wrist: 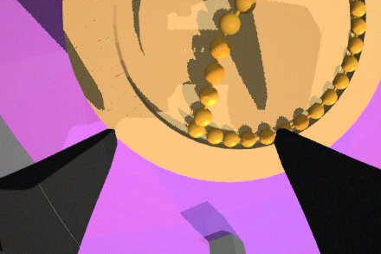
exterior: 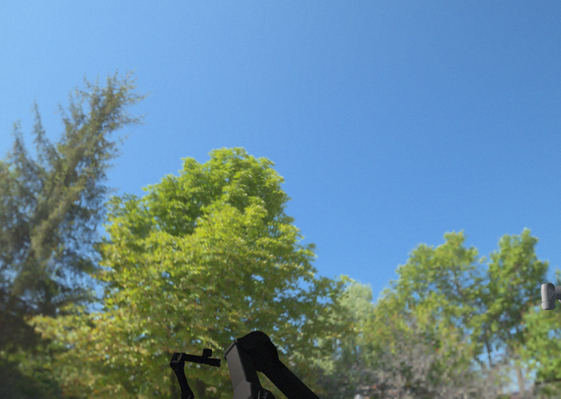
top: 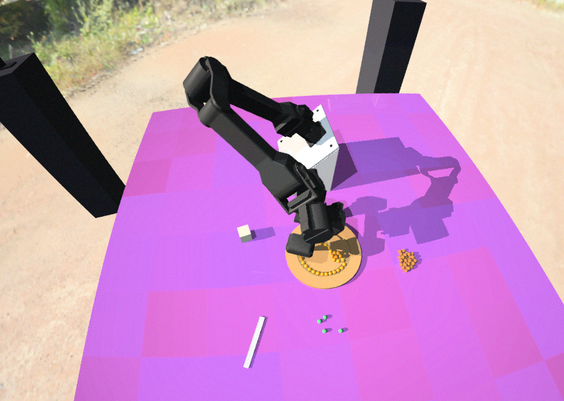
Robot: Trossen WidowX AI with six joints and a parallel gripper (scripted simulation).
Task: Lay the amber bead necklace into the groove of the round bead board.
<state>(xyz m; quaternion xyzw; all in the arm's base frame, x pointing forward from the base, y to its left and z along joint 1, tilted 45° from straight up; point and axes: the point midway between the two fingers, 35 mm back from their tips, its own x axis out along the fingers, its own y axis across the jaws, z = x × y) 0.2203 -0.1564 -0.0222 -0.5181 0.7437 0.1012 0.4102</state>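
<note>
Right now the round tan bead board is 50 mm ahead of my gripper tip, 30 mm to the left of it and 10 mm below it. The rest, counted from my gripper tip: small cream cube (50 mm behind, 160 mm to the right); then white bar (230 mm ahead, 190 mm to the right, 20 mm below).
</note>
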